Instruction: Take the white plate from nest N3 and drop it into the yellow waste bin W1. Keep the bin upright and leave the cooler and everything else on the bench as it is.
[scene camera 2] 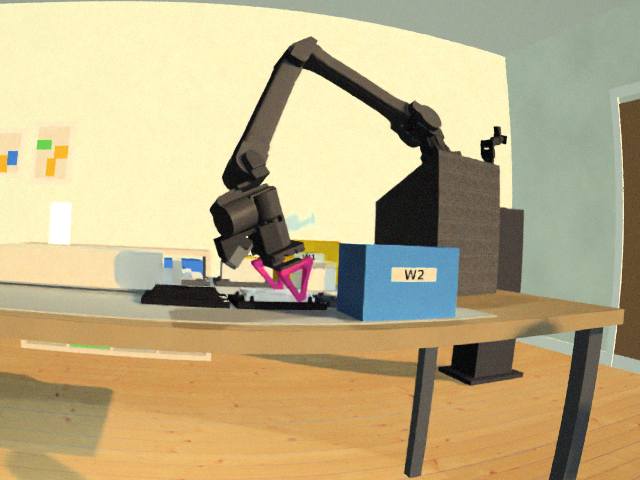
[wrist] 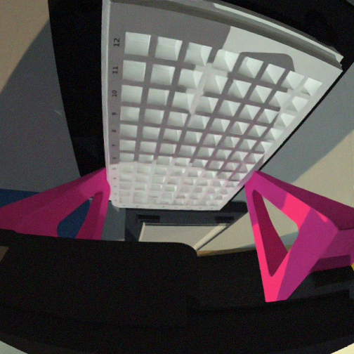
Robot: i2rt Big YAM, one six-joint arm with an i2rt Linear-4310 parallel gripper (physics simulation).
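Observation:
The white plate, a grid of square wells with row numbers at its left edge, lies flat in the black nest. My gripper points down at the plate, with its pink fingers at the plate's two long sides. In the wrist view both fingertips meet the plate's edges near its far end, so it is shut on the plate. The yellow bin W1 stands upright behind, partly hidden by the arm and the blue bin. No nest label can be read.
The blue bin W2 stands close to the right of the nest. Another black nest sits to the left. A long beige unit stands at the back left. A pale box stands in front of W1.

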